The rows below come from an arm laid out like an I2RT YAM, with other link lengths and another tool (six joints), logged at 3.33 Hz.
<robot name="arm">
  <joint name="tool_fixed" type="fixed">
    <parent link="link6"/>
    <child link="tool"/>
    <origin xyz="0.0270 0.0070 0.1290" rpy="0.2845 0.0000 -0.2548"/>
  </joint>
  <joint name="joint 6" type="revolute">
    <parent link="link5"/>
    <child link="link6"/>
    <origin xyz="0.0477 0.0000 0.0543" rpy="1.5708 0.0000 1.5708"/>
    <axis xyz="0 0 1"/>
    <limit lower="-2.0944" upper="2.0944"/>
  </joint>
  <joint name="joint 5" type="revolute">
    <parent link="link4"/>
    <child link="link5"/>
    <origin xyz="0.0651 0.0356 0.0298" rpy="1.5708 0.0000 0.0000"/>
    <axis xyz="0 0 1"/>
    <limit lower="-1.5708" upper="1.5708"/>
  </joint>
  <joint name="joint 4" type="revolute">
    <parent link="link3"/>
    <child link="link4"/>
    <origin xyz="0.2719 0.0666 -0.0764" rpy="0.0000 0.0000 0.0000"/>
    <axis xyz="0 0 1"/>
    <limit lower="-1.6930" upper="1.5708"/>
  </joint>
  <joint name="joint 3" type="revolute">
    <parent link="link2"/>
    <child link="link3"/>
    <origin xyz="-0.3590 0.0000 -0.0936" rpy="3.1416 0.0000 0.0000"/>
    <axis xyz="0 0 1"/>
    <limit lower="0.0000" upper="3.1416"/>
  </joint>
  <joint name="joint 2" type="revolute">
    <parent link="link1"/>
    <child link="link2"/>
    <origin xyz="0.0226 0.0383 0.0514" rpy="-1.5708 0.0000 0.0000"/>
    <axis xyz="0 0 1"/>
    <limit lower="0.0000" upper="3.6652"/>
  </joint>
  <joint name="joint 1" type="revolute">
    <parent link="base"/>
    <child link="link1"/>
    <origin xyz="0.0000 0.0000 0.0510" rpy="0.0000 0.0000 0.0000"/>
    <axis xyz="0 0 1"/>
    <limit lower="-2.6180" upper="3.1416"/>
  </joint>
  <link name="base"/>
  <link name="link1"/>
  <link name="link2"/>
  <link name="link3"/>
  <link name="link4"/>
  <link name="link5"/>
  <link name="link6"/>
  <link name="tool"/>
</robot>
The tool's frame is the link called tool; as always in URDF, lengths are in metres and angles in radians.
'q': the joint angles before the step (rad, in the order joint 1, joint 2, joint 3, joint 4, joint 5, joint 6). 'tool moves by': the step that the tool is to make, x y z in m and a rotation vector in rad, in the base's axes. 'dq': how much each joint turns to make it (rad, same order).
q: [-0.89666, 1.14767, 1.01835, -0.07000, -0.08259, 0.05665]
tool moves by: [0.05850, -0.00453, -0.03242, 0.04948, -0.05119, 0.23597]
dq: [-0.00383, 0.12398, -0.04617, 0.16785, -0.24912, 0.02212]
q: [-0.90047, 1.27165, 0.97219, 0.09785, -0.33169, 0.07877]
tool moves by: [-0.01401, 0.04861, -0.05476, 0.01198, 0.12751, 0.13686]
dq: [0.00687, -0.08849, -0.15144, -0.07591, -0.10070, -0.13312]
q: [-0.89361, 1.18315, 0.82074, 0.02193, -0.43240, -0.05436]
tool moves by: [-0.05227, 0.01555, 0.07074, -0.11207, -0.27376, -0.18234]
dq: [-0.03431, -0.23194, -0.08200, 0.17433, 0.11979, 0.18349]
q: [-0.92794, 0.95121, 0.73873, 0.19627, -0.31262, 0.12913]
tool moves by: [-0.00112, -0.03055, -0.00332, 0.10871, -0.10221, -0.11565]
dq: [-0.00421, 0.07209, 0.01181, 0.07325, 0.11023, 0.15297]
